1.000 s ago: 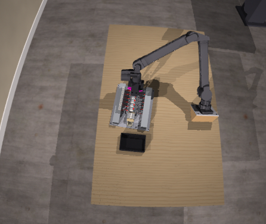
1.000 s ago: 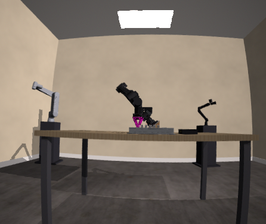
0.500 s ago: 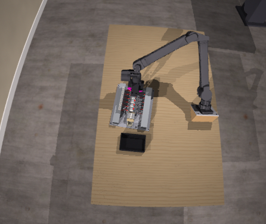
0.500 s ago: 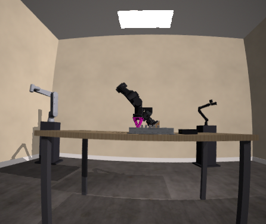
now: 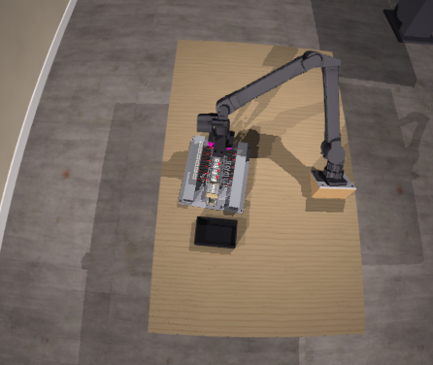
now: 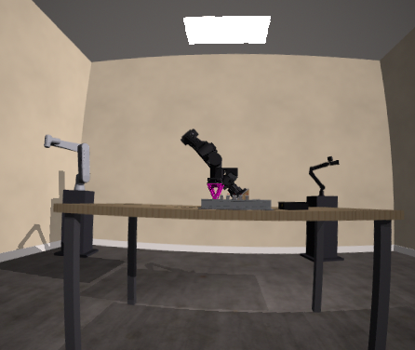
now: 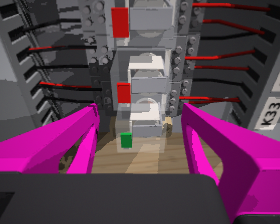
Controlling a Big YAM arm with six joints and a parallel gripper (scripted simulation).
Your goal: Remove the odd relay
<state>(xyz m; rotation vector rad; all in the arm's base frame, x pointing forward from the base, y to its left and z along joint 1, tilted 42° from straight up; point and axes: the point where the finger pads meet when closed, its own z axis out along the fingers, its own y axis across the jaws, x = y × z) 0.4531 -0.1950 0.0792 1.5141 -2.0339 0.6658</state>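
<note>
Now: hand right at the relay. Round my hand: black tray: 5 cm ahead, 37 cm to the left, 3 cm below.
</note>
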